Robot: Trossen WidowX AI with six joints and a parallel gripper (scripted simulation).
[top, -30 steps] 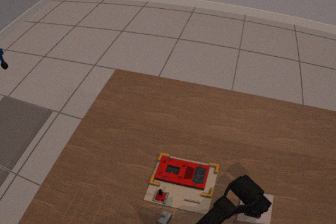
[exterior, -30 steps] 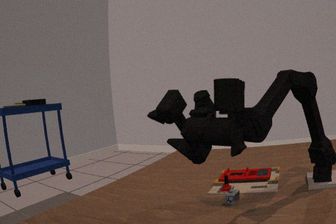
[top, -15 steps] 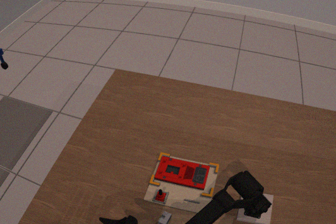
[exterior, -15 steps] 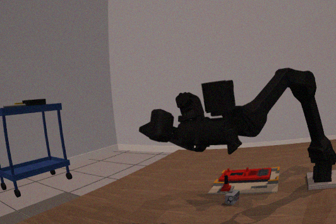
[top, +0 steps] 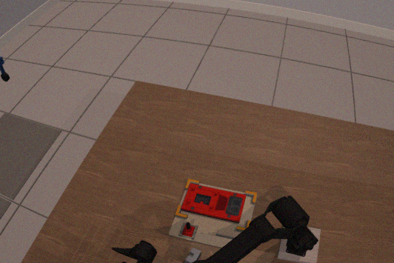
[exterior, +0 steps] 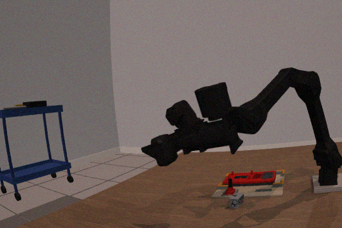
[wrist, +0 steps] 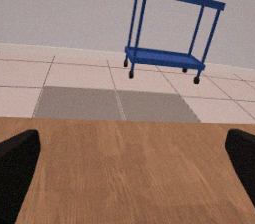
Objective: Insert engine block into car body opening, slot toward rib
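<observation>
Right now the engine block is 220 mm below my gripper tip, 190 mm to the right of it and 150 mm behind it.
</observation>
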